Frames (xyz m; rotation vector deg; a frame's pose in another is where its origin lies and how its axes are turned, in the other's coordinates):
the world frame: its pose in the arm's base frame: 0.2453 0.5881 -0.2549 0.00 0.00 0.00
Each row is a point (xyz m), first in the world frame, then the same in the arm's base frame.
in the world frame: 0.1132 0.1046 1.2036
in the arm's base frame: 0.3585 0.6927 0.9487
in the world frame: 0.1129 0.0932 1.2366
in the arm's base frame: 0.3582 0.6813 0.9817
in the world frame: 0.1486 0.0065 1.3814
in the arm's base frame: 0.3939 0.5946 1.1265
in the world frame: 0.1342 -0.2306 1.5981
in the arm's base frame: 0.3795 0.3575 1.3432
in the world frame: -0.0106 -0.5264 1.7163
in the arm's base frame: 0.2347 0.0617 1.4614
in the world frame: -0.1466 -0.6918 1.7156
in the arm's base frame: 0.0987 -0.1037 1.4607
